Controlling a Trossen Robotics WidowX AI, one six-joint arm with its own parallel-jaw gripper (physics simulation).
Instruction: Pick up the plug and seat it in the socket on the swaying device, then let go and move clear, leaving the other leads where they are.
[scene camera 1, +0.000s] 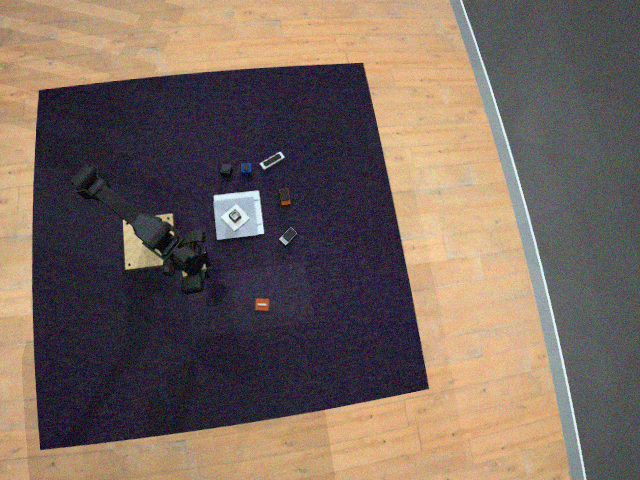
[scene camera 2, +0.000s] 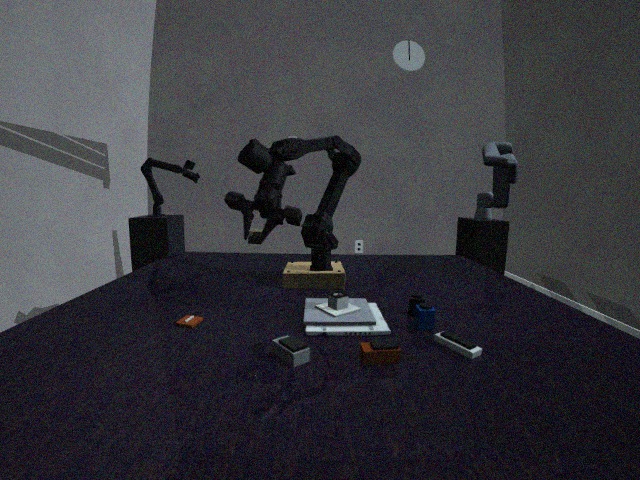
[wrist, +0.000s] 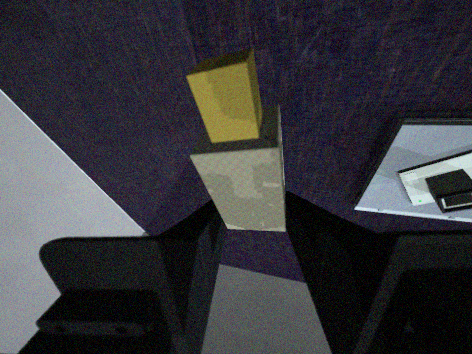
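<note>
The plug, a pale block with a yellow end, is held up in the air, well above the dark mat. My gripper is shut on its pale body; the yellow end points away from the fingers in the wrist view. In scene camera 1 the arm mostly hides the plug. The socket, a small dark-topped block, sits on a white diamond plate on the grey device slab. The device is to the right of the plug in the wrist view, apart from it.
Around the device are a black block, a blue block, a white strip, an orange block, a grey block and a flat orange piece.
</note>
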